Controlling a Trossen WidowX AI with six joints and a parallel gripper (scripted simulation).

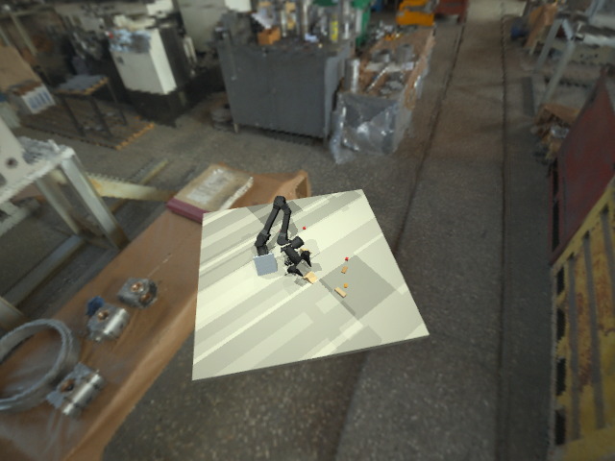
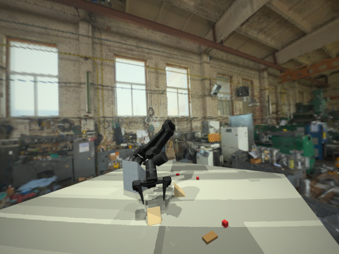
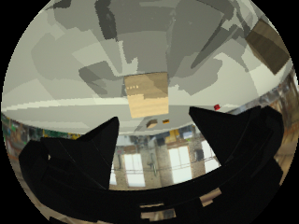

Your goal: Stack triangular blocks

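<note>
My gripper tip is 1 cm short of the triangular block, 2 cm to the left of it and 3 cm above it.
</note>
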